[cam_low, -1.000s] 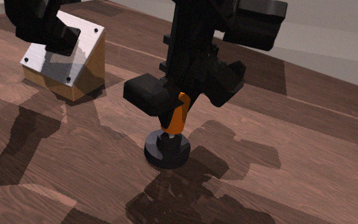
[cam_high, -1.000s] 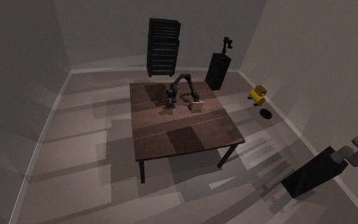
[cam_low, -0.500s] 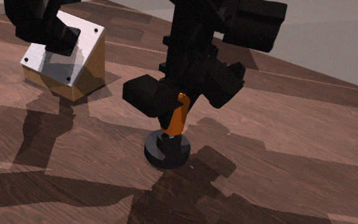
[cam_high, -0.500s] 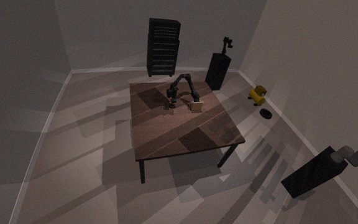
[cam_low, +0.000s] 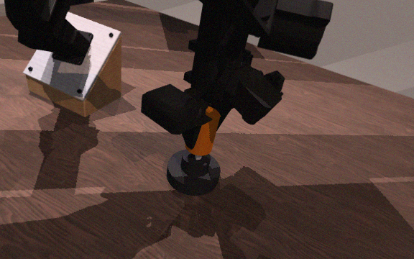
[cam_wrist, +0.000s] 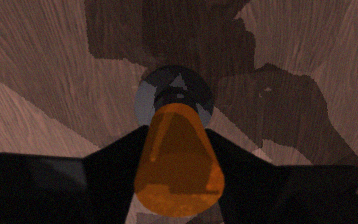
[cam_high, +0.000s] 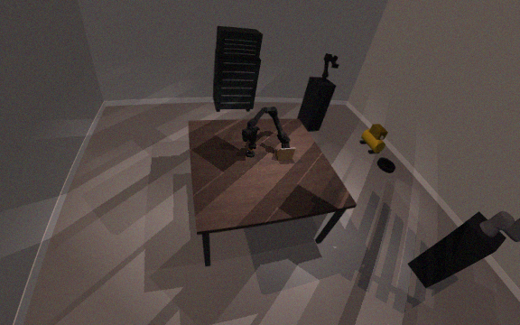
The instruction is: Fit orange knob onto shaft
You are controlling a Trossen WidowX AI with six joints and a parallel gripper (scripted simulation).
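The orange knob is 3 cm above my gripper tip. From my gripper tip the other things lie so: round dark pedestal (4 cm below).
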